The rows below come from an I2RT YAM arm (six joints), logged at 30 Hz.
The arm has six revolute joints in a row. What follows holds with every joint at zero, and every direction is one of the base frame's. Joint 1 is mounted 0.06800 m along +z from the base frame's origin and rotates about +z. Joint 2 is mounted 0.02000 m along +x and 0.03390 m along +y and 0.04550 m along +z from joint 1 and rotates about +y. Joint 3 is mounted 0.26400 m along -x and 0.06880 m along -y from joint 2 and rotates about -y. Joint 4 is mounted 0.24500 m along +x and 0.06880 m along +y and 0.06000 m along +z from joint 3 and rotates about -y. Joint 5 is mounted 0.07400 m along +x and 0.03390 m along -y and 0.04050 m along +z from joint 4 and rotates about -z. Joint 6 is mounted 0.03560 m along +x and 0.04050 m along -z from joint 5 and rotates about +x. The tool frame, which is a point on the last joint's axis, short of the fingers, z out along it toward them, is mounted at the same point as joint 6; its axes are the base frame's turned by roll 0.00, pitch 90.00 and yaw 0.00 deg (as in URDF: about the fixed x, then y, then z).
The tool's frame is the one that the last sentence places.
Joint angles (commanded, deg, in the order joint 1, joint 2, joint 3, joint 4, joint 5, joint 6), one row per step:
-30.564, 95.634, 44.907, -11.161, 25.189, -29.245
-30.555, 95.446, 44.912, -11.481, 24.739, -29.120
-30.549, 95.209, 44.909, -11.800, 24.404, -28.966
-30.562, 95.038, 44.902, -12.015, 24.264, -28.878
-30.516, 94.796, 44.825, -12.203, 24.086, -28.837
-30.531, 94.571, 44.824, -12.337, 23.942, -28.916
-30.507, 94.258, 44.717, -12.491, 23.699, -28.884
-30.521, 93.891, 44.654, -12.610, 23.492, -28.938
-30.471, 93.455, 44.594, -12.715, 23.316, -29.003
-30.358, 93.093, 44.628, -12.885, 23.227, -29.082
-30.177, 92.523, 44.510, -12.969, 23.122, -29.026
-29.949, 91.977, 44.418, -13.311, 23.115, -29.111
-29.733, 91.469, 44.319, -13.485, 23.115, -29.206
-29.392, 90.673, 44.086, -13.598, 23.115, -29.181
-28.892, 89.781, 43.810, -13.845, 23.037, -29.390
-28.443, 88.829, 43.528, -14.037, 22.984, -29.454
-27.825, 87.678, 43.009, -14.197, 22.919, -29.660
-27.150, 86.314, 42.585, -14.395, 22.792, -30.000
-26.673, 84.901, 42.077, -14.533, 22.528, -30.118
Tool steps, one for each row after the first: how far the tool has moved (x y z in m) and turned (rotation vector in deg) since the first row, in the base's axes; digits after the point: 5 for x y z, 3 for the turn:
-0.00028, 0.00051, 0.00055, 0.426, -0.165, 0.121
-0.00066, 0.00099, 0.00133, 0.748, -0.331, 0.160
-0.00102, 0.00122, 0.00190, 0.894, -0.401, 0.142
-0.00144, 0.00186, 0.00252, 1.048, -0.484, 0.238
-0.00169, 0.00201, 0.00345, 1.099, -0.580, 0.355
-0.00223, 0.00264, 0.00429, 1.263, -0.751, 0.467
-0.00271, 0.00297, 0.00561, 1.317, -0.972, 0.596
-0.00302, 0.00357, 0.00729, 1.302, -1.245, 0.786
-0.00293, 0.00424, 0.00900, 1.242, -1.432, 1.008
-0.00316, 0.00552, 0.01108, 1.145, -1.825, 1.200
-0.00357, 0.00710, 0.01293, 1.083, -1.873, 1.501
-0.00382, 0.00850, 0.01472, 0.950, -2.019, 1.797
-0.00428, 0.01074, 0.01727, 0.733, -2.419, 2.125
-0.00472, 0.01390, 0.01990, 0.578, -2.648, 2.836
-0.00534, 0.01682, 0.02280, 0.377, -3.045, 3.369
-0.00648, 0.02093, 0.02545, 0.168, -3.362, 4.190
-0.00743, 0.02522, 0.02939, -0.152, -3.864, 5.209
-0.00915, 0.02884, 0.03307, -0.340, -4.575, 5.924

